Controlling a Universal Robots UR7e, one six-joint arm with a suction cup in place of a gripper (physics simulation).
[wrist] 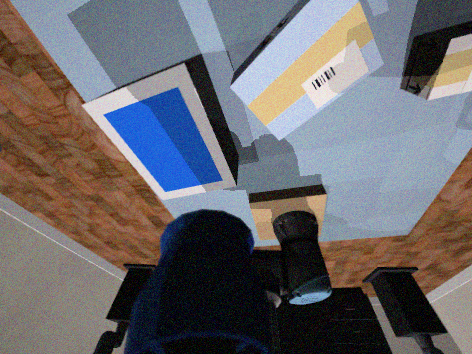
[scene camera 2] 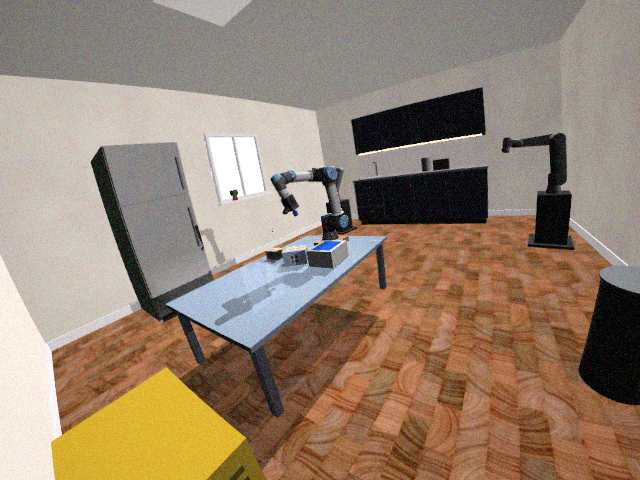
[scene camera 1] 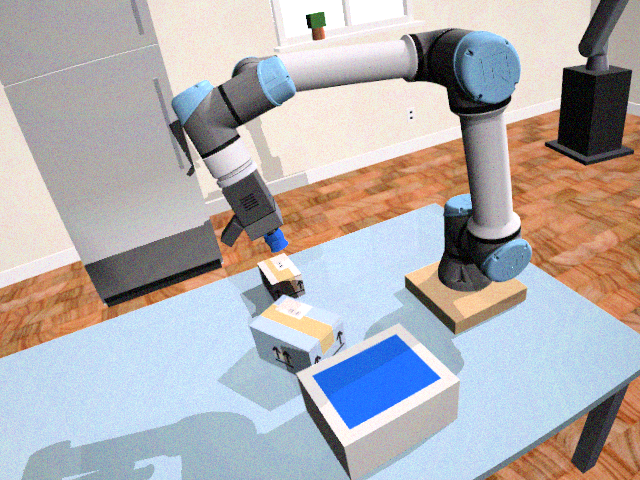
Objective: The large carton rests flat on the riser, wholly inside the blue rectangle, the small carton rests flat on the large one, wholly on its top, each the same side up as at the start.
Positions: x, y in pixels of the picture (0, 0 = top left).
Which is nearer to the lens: the large carton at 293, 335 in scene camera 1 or the small carton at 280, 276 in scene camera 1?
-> The large carton.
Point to my suction cup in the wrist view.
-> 205, 284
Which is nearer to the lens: the large carton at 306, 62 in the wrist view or the small carton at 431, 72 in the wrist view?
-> The large carton.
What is my suction cup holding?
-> Nothing.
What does the small carton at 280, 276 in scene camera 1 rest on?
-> The table.
